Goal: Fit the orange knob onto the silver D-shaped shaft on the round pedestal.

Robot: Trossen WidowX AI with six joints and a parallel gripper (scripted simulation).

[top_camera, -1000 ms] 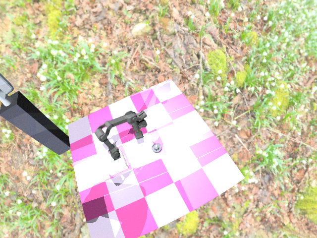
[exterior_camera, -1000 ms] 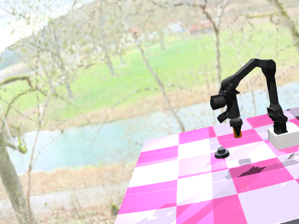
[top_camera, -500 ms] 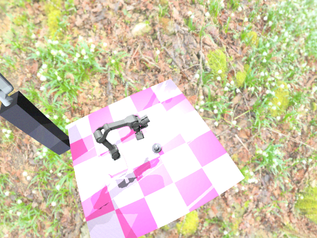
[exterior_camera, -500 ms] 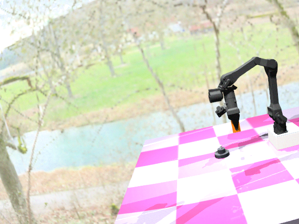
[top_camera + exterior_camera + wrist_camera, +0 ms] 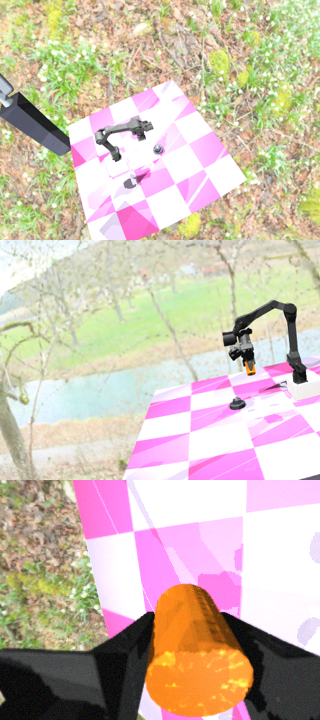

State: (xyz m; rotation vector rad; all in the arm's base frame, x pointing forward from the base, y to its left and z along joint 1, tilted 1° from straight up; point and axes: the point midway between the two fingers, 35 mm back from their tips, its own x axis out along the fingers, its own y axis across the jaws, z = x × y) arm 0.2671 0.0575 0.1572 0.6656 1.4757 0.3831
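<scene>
The orange knob is 20 mm to the right of my gripper tip and 30 mm above it. From my gripper tip the other things lie so: round pedestal (70 mm ahead, 160 mm to the right, 180 mm below).
</scene>
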